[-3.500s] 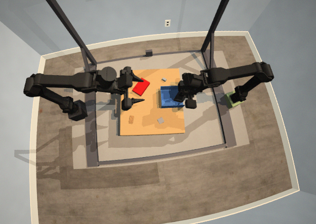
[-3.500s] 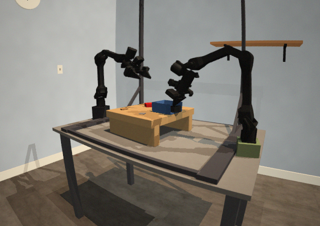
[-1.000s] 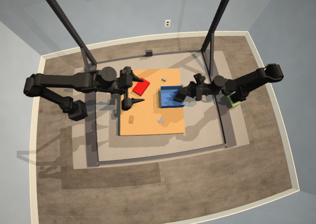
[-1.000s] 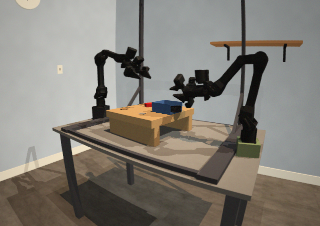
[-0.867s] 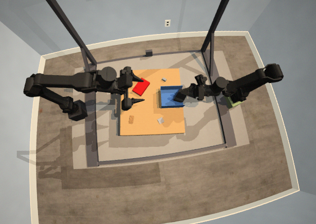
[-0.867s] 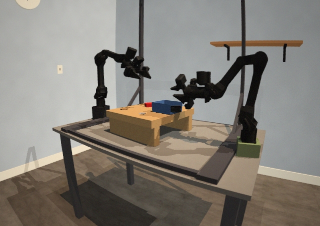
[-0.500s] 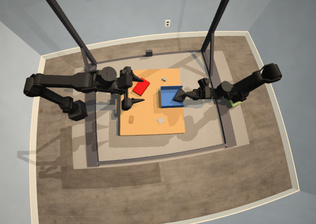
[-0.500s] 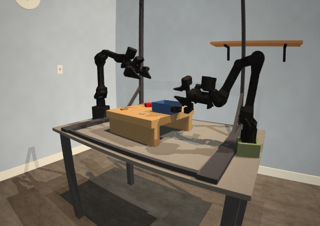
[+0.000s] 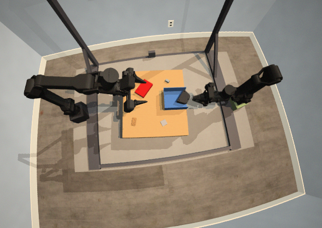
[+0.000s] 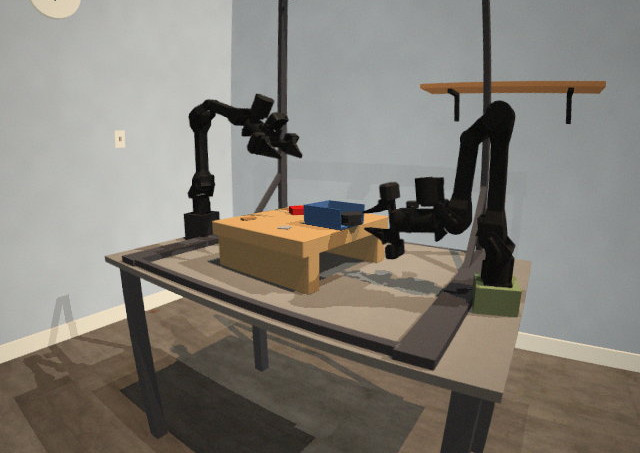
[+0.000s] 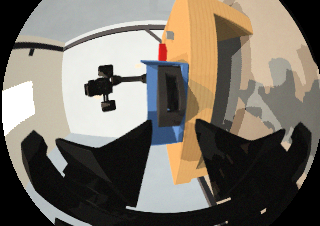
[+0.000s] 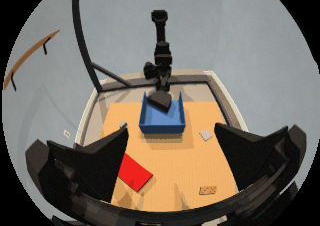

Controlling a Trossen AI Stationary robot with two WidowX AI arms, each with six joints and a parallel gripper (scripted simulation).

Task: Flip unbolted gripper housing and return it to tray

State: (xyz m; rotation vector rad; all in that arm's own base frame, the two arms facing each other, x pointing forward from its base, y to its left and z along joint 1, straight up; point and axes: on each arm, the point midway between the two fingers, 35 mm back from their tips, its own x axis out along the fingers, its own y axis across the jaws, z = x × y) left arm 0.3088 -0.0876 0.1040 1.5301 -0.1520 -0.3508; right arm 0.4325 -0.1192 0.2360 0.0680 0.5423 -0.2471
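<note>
Right now the dark gripper housing is 80 mm to the right of my left hand and 10 mm behind it. Also, from my left hand: orange wooden bench 250 mm to the right, 80 mm below, 10 mm behind; then blue tray 160 mm to the right, 10 mm below.
</note>
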